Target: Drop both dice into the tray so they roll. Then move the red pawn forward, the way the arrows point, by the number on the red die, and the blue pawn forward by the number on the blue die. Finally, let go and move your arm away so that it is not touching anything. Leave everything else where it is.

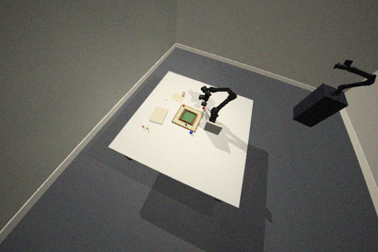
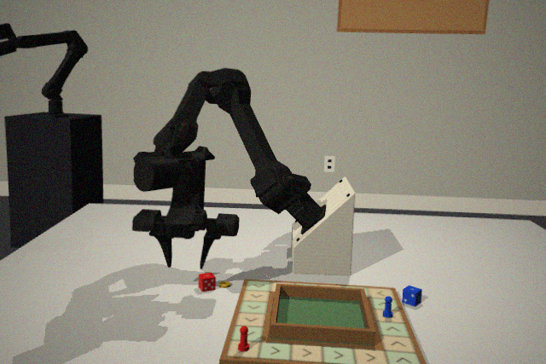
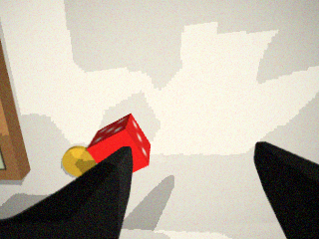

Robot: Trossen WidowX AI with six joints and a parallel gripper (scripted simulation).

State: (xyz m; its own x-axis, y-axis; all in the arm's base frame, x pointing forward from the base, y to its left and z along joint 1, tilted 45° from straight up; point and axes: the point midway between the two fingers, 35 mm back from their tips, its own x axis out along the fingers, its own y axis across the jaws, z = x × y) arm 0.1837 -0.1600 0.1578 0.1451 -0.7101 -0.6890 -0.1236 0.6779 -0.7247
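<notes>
Now: gripper tip 4 cm past the yellow token, 7 cm to the right of it and 4 cm above it. From my gripper tip the other things lie so: red pawn: 21 cm ahead, 15 cm to the left, 2 cm below; then blue pawn: 5 cm ahead, 37 cm to the left, 2 cm below; then green tray: 8 cm ahead, 26 cm to the left, 4 cm below.
</notes>
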